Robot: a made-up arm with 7 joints.
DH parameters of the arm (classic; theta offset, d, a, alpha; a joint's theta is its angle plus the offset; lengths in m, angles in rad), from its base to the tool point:
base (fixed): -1.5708 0.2 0 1.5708
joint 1: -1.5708 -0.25 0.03 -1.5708
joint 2: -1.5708 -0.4 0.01 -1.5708
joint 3: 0 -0.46 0.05 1.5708
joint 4: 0 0.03 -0.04 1.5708
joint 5: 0 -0.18 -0.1 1.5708
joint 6: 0 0.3 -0.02 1.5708
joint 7: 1.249 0 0.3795 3.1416
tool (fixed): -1.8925 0.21 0 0
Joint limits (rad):
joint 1: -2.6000..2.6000
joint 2: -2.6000..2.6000
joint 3: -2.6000..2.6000
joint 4: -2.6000..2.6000
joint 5: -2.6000..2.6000
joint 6: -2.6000..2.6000
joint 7: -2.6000..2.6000
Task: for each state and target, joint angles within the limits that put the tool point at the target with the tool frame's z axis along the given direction. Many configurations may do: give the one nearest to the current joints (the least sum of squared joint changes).
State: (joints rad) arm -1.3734 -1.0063 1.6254 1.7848 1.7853 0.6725 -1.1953
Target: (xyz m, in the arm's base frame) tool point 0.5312 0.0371 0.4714 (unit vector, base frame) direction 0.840 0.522 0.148
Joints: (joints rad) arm -1.7003 -0.5573 1.8900 2.4362 1.2676 1.3076 -0.9291
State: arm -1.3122 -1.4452 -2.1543 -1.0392 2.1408 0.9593 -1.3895
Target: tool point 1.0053 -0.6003 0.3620 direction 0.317 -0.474 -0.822
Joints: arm -2.1947 -0.9627 -2.1168 -1.1842 2.4044 1.3390 -1.1750
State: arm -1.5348 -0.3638 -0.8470 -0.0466 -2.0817 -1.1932 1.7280
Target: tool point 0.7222 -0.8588 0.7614 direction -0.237 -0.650 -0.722
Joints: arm -1.8734 -0.6172 -1.7344 0.2731 -1.2877 -0.8940 1.4817
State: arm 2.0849 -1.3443 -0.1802 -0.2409 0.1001 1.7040 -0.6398
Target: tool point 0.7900 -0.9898 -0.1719 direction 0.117 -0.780 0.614
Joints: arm 2.6000 -1.8047 -0.1905 0.3313 0.1807 1.5610 -0.3163
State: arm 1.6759 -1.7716 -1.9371 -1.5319 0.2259 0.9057 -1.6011
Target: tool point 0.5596 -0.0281 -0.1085 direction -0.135 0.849 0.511
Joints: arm 1.4659 -2.3233 -2.1510 -1.8240 0.7860 1.4326 -1.9378
